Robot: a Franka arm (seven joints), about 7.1 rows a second.
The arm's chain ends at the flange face. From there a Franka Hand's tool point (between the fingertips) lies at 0.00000 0.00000 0.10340 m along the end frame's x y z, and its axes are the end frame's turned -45 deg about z.
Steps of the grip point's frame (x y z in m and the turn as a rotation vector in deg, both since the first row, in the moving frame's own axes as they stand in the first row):
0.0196 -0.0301 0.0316 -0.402 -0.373 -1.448
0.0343 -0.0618 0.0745 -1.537 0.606 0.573
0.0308 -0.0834 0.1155 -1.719 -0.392 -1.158
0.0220 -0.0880 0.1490 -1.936 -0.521 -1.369
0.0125 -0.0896 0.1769 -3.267 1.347 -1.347
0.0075 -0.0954 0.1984 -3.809 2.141 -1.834
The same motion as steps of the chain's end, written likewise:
-0.0075 -0.0361 0.0316 -0.548 0.021 -1.448
-0.0222 -0.0692 0.0745 -0.658 1.515 0.573
-0.0389 -0.0834 0.1155 -1.493 0.938 -1.158
-0.0485 -0.0809 0.1491 -1.737 1.001 -1.369
-0.0604 -0.0746 0.1771 -1.358 3.263 -1.347
-0.0698 -0.0748 0.1987 -1.179 4.207 -1.834

